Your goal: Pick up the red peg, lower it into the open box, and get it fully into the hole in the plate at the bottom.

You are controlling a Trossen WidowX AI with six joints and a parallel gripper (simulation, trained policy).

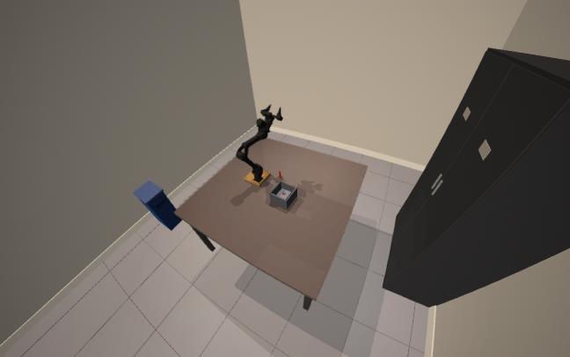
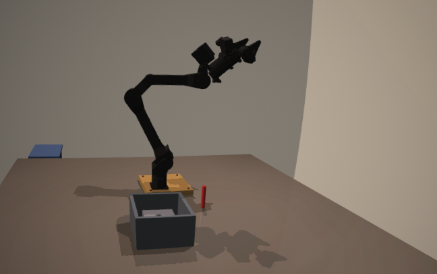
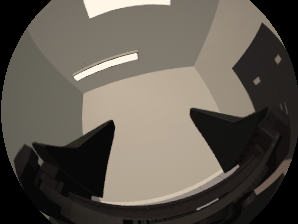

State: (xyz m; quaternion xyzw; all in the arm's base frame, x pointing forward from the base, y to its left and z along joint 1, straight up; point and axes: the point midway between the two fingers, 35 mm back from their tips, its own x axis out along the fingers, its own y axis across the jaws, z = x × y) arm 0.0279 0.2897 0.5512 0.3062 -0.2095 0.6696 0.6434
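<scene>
Right now the red peg is 120 mm ahead of my gripper tip, 190 mm to the right of it and 560 mm below it. Also, from my gripper tip: dark grey box: 290 mm ahead, 370 mm to the right, 570 mm below; light grey plate: 290 mm ahead, 370 mm to the right, 550 mm below.
</scene>
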